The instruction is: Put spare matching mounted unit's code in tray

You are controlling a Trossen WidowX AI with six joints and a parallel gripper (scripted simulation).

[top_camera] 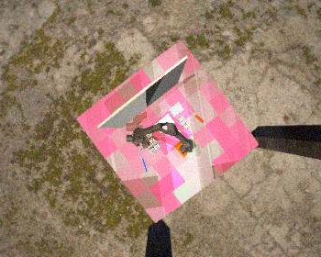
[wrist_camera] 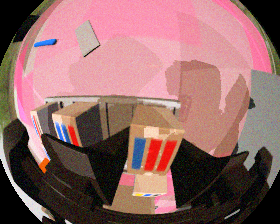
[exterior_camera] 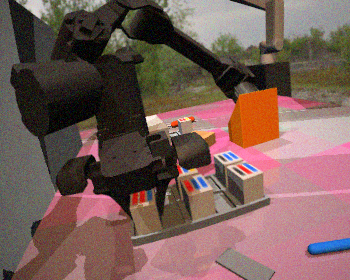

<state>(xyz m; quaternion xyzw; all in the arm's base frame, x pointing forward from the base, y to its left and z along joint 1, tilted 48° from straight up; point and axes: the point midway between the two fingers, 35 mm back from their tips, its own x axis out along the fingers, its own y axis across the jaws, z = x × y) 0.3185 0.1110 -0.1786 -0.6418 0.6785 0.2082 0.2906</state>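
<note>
My gripper tip is 420 mm to the left of the shallow grey tray and 20 mm above it. Round my gripper tip: tall grey wall panel: 200 mm ahead, 240 mm to the right, 200 mm above; tan block: 180 mm behind, 270 mm to the right, 10 mm below; mounted unit: 30 mm behind, 230 mm to the right, 30 mm above.
</note>
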